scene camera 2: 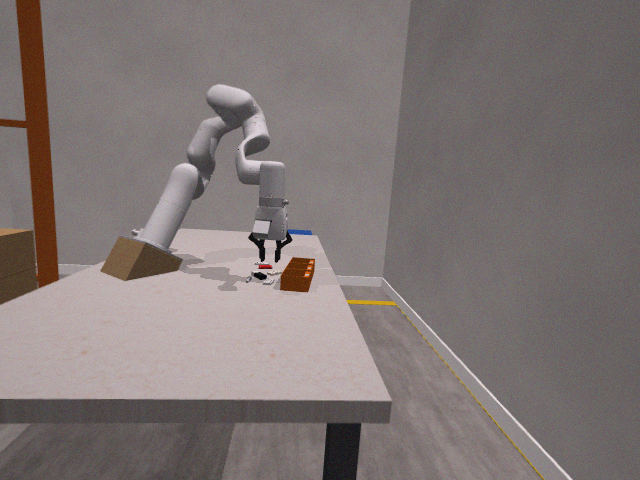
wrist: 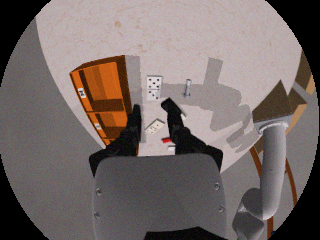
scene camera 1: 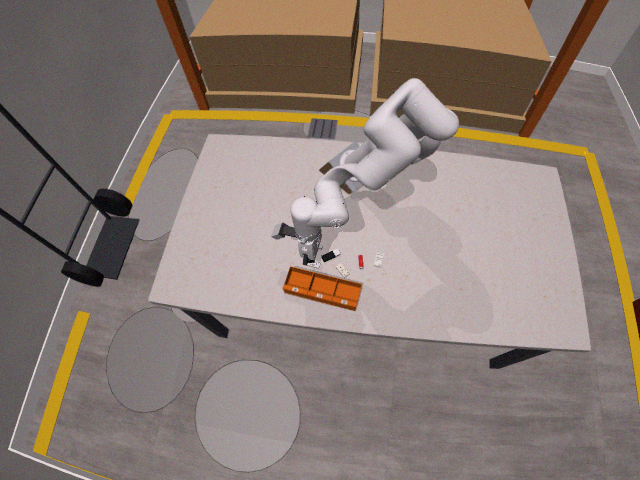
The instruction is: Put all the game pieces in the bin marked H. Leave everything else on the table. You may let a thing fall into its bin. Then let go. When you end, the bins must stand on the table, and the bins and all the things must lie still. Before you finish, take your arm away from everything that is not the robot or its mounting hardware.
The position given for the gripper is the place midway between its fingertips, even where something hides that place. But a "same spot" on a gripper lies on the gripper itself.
The gripper shows in scene camera 2, in the wrist view and in scene camera 1 (311, 255). An orange bin row shows in scene camera 2 (297, 276), in the wrist view and in scene camera 1. One and the same spot on the gripper: (wrist: 125, 145) is (scene camera 2: 278, 244). One and the same spot on the orange bin row: (wrist: 102, 85) is (scene camera 1: 300, 286).
